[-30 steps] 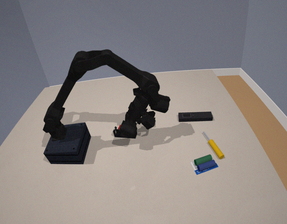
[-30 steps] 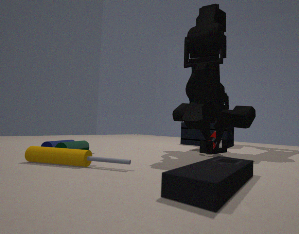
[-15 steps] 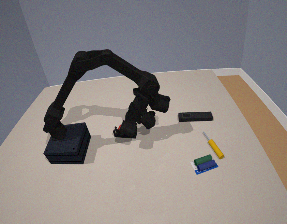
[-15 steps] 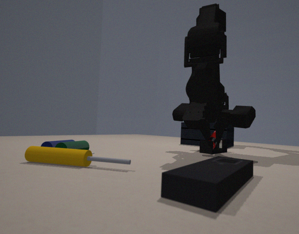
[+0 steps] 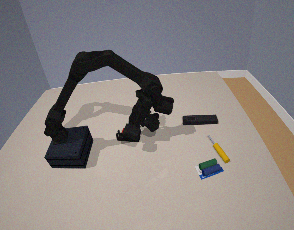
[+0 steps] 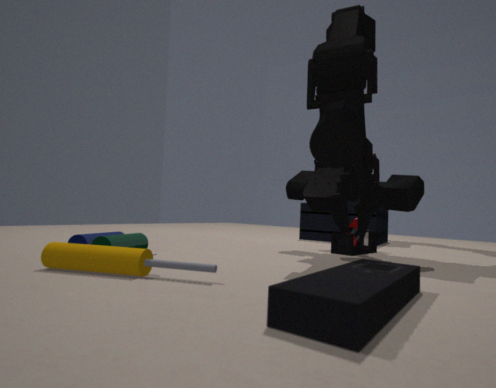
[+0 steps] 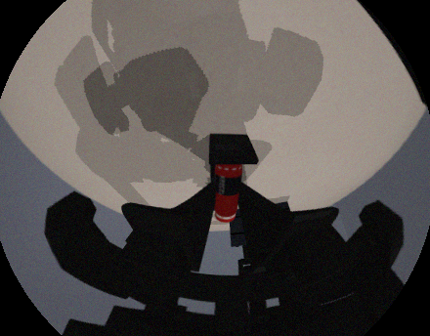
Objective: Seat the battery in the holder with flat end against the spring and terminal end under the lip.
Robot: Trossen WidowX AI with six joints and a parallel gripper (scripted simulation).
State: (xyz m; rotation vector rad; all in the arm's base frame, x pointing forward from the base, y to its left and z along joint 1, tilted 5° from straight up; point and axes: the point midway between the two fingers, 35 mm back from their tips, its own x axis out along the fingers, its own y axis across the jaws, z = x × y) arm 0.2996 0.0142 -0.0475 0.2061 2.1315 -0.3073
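My gripper tip is 10 mm below the battery. Round my gripper tip: black box (330 mm ahead, 30 mm to the left, 10 mm below); then yellow-handled screwdriver (340 mm ahead, 140 mm to the right, 10 mm below).
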